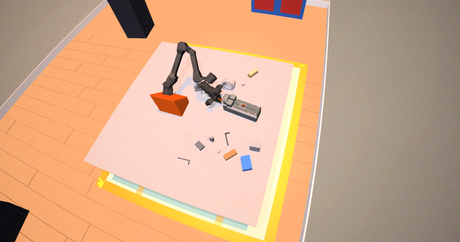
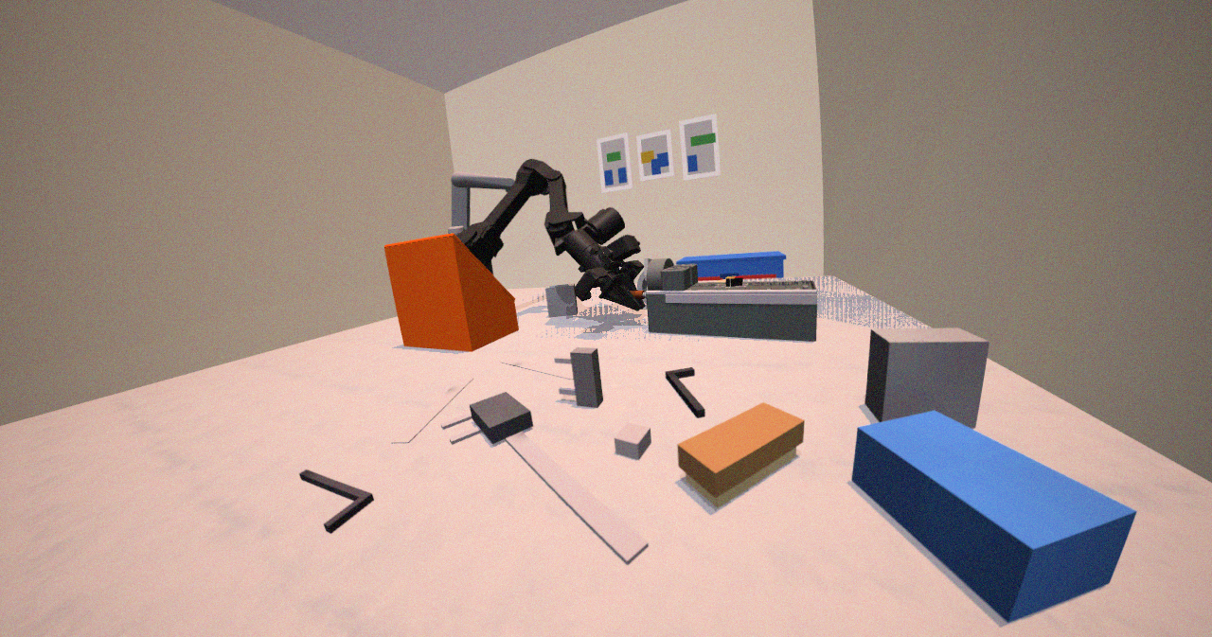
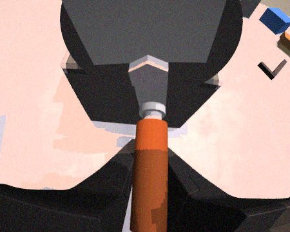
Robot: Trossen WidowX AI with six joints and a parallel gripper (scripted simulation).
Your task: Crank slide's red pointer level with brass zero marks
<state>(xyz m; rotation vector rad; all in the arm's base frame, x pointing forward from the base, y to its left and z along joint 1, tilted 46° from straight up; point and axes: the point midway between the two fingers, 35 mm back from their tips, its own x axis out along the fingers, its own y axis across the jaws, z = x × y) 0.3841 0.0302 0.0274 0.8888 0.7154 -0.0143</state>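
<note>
Right now the crank handle is 2 cm behind my gripper tip, 1 cm to the left of it and 3 cm above it. The rest, counted from my gripper tip: red pointer 17 cm ahead, 4 cm to the right, 5 cm above; blue block 24 cm ahead, 43 cm to the right, 1 cm below.
</note>
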